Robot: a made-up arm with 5 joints. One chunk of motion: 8 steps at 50 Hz.
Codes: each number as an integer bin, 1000 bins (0 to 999) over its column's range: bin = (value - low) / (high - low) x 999, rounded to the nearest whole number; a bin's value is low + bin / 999 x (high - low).
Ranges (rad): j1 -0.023..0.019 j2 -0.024..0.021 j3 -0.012..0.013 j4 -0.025..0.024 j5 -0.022..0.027
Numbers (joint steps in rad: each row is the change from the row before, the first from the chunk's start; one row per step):
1: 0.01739 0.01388 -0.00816 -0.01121 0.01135
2: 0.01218 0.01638 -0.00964 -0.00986 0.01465
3: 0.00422 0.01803 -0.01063 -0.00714 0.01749
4: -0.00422 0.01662 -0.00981 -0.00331 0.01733
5: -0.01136 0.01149 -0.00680 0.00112 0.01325
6: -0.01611 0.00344 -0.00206 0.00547 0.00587
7: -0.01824 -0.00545 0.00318 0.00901 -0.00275
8: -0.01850 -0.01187 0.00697 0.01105 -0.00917
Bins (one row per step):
1: 961 841 153 281 680
2: 837 896 94 309 747
3: 647 933 55 364 805
4: 447 902 88 442 802
5: 277 788 208 533 719
6: 164 609 397 621 568
7: 113 412 607 693 392
8: 107 269 758 735 262

